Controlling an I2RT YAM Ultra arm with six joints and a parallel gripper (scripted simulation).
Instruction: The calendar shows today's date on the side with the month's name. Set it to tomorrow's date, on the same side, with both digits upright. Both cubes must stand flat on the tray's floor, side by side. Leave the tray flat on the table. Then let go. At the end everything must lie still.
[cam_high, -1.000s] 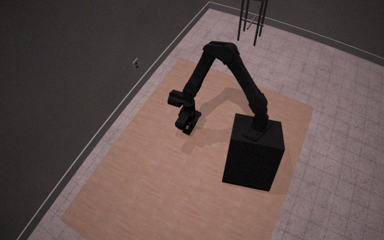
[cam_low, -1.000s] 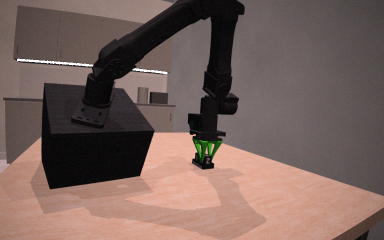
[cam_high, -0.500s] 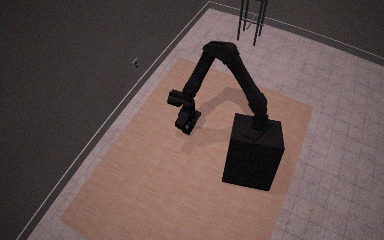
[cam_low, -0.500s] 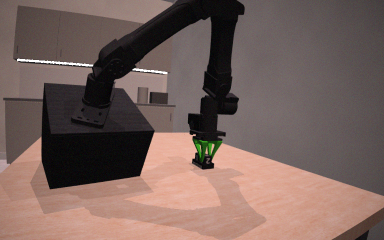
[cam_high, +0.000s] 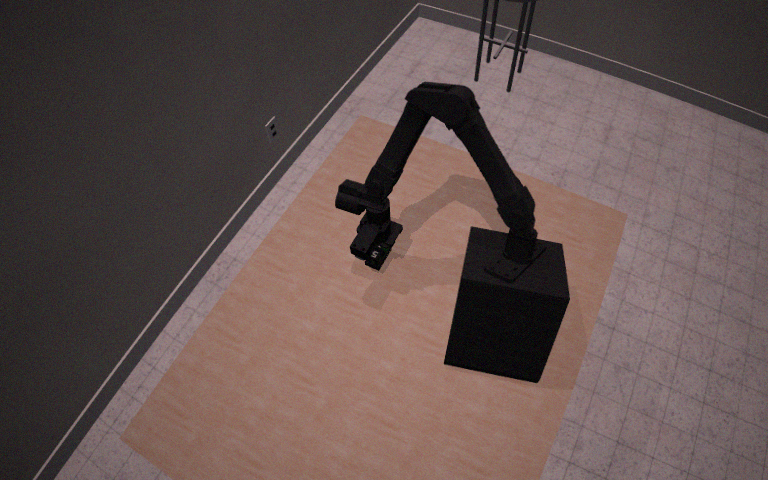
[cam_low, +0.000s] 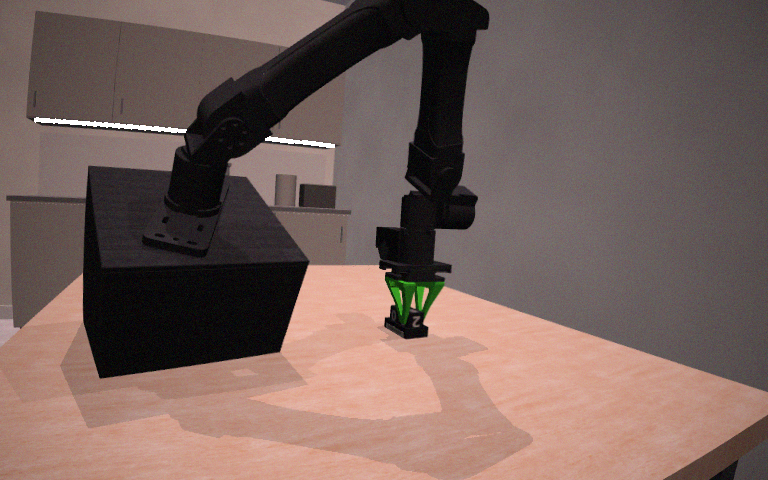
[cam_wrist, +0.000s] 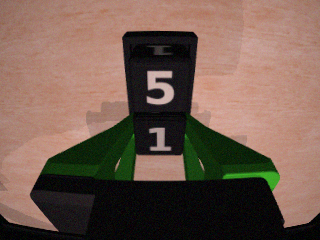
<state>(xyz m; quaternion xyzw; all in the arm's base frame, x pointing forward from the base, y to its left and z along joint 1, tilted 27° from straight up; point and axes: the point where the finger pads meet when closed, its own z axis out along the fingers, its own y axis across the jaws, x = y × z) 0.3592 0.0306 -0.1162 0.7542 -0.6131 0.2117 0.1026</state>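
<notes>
Now: the black cube right at my hand. The rest, counted from my hand: black tray (20 mm to the left, 20 mm below).
</notes>
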